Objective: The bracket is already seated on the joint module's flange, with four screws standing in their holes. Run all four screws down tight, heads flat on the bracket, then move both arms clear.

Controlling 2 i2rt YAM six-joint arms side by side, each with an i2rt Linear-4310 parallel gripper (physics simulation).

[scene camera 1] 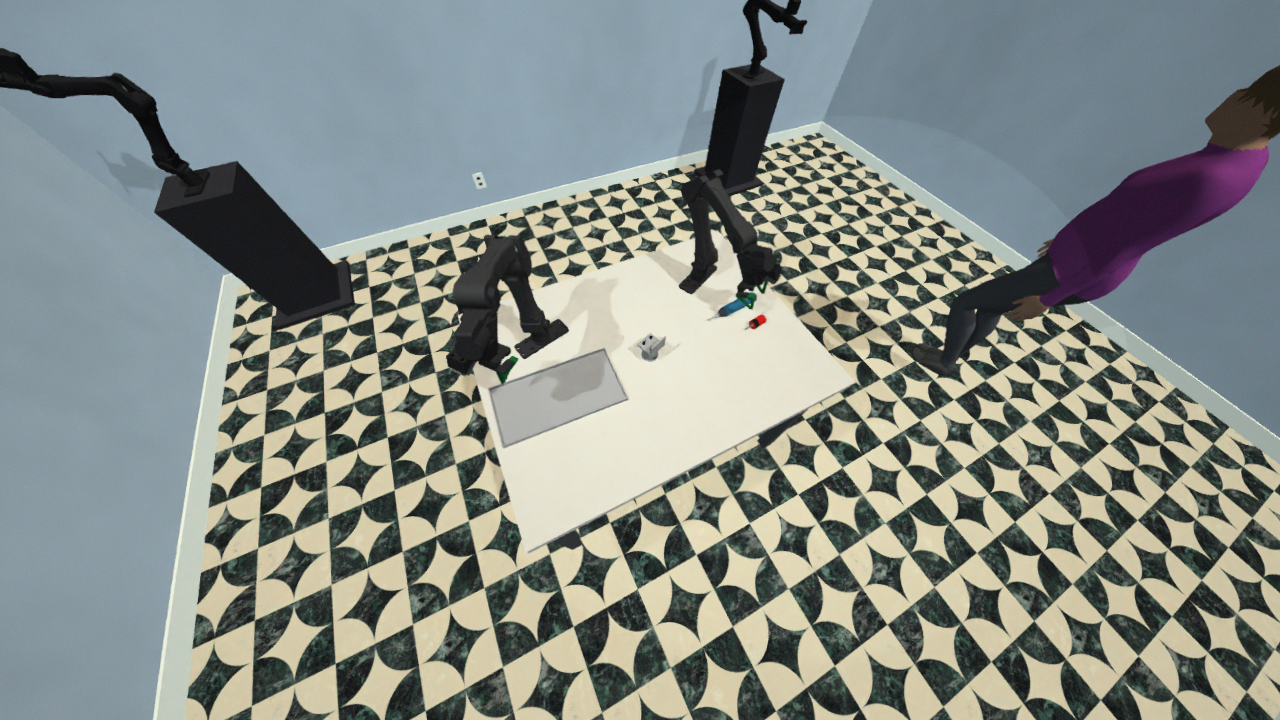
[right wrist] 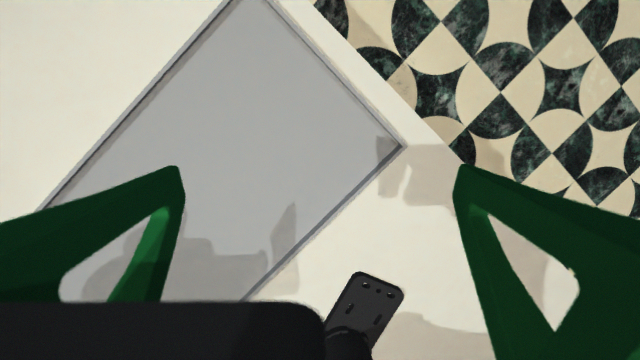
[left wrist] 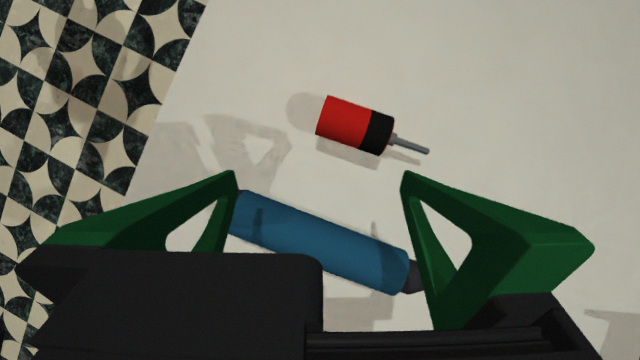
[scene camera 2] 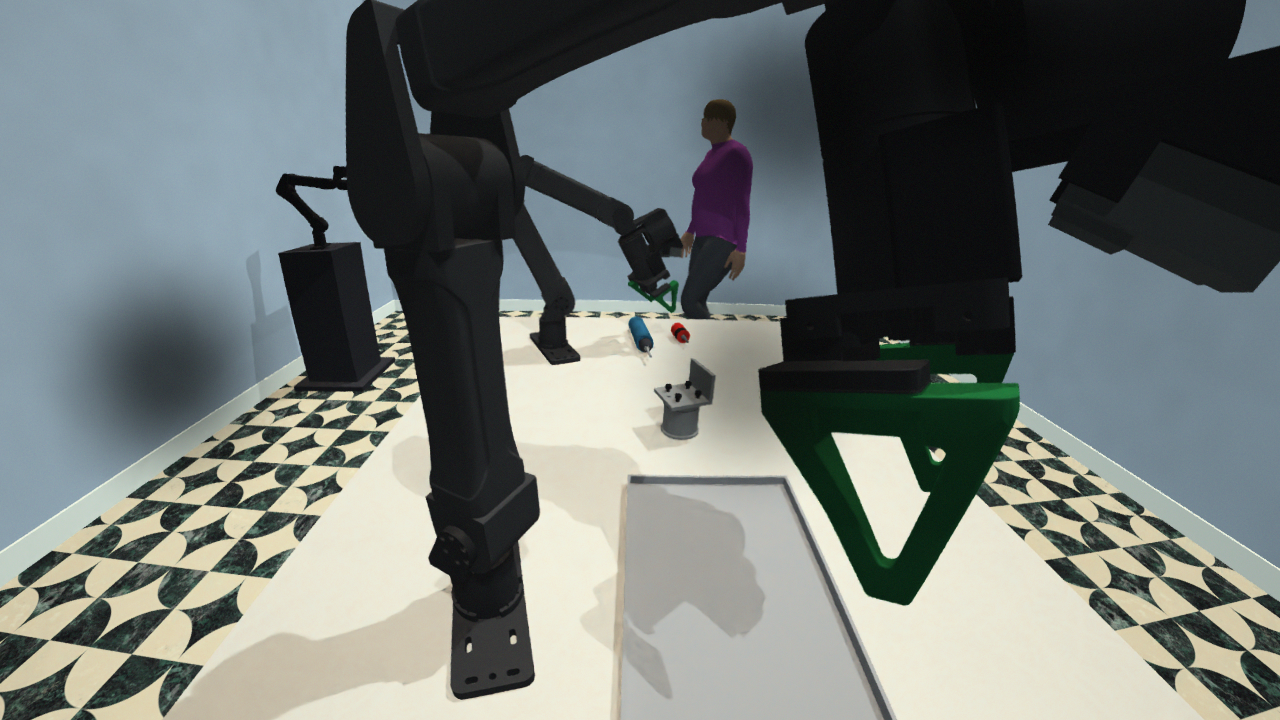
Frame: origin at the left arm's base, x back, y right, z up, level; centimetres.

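Seen in the pictures: left gripper, fingertip midpoint: (scene camera 1: pixel 757 301) (left wrist: pixel 319 179) (scene camera 2: pixel 662 305); right gripper, fingertip midpoint: (scene camera 1: pixel 487 375) (right wrist: pixel 318 180) (scene camera 2: pixel 917 535); left arm's base, link origin: (scene camera 1: pixel 698 277) (scene camera 2: pixel 553 348); right arm's base, link origin: (scene camera 1: pixel 542 339) (right wrist: pixel 340 343) (scene camera 2: pixel 489 598).
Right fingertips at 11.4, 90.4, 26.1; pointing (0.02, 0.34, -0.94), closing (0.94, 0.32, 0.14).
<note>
Offsets run from my right fingertips to a thing's middle, as dx, dy, dz. Level surfaces: height alone.
The grey bracket @[-19.5, -46.7, -17.8] (scene camera 1: pixel 650 341) (scene camera 2: pixel 702 381) sits on the joint module @[-19.5, -46.7, -22.9] (scene camera 2: pixel 680 421), upright on the table. Several black screws @[-17.7, -45.2, -19.2] (scene camera 2: pixel 677 396) stand up from the bracket's flat part; their depth is too small to judge. A blue screwdriver @[-31.6, -83.6, -24.1] (scene camera 1: pixel 733 307) (scene camera 2: pixel 640 332) (left wrist: pixel 320 242) and a short red-and-black driver @[-42.3, -82.3, -24.3] (scene camera 1: pixel 758 321) (scene camera 2: pixel 681 332) (left wrist: pixel 345 122) lie on the table. My left gripper (scene camera 1: pixel 754 293) (scene camera 2: pixel 657 293) (left wrist: pixel 319 179) is open and empty above the blue screwdriver, whose tip is hidden behind a finger in the left wrist view. My right gripper (scene camera 1: pixel 504 370) (scene camera 2: pixel 913 541) (right wrist: pixel 318 180) is open and empty near the tray.
A shallow grey tray @[-5.9, -14.0, -25.2] (scene camera 1: pixel 537 411) (scene camera 2: pixel 716 671) (right wrist: pixel 225 100) lies on the white table @[dz -26.0] (scene camera 1: pixel 680 429), on the right arm's side of the joint module. A person (scene camera 1: pixel 1136 214) (scene camera 2: pixel 721 192) stands beyond the table. Two more arms stand on black pedestals (scene camera 1: pixel 250 237) (scene camera 1: pixel 744 120) by the walls.
</note>
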